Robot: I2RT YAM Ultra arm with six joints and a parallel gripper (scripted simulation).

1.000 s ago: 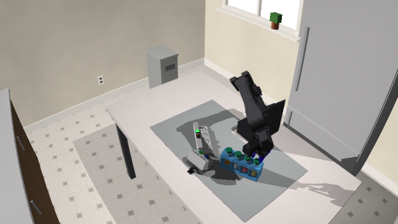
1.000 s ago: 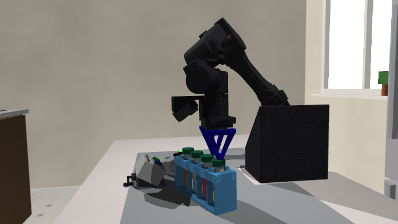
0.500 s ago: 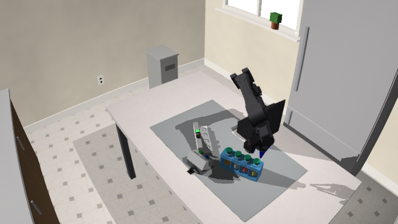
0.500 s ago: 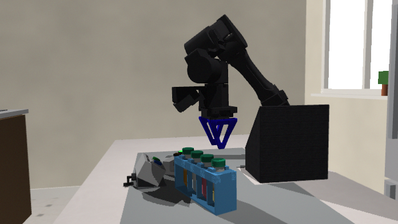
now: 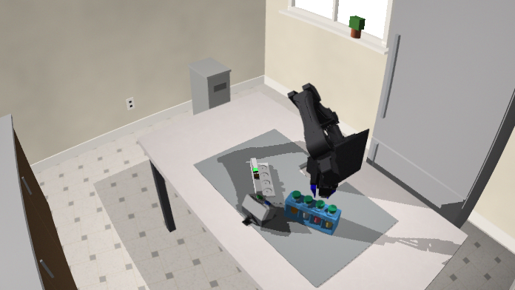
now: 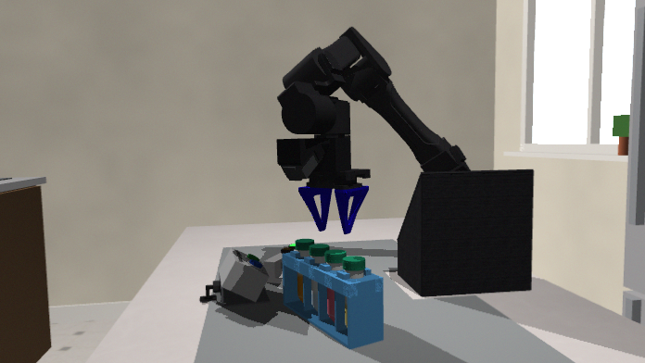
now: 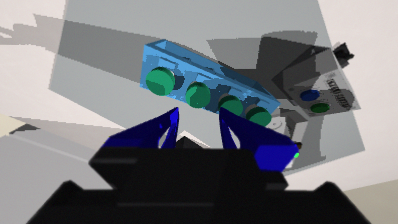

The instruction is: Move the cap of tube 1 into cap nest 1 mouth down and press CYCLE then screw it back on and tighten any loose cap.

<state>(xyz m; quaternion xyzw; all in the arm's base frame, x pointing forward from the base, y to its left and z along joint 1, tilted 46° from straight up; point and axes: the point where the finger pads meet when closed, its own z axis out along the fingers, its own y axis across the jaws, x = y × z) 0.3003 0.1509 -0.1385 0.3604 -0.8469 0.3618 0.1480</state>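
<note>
Now: the green cap 5 cm to the left of my hand, 5 cm below it and 2 cm behind it. The rest, counted from my hand: blue key 16 cm to the right, 13 cm ahead, 9 cm below; then green key 20 cm to the right, 14 cm ahead, 9 cm below; then grey key box 18 cm to the right, 15 cm ahead, 11 cm below.
</note>
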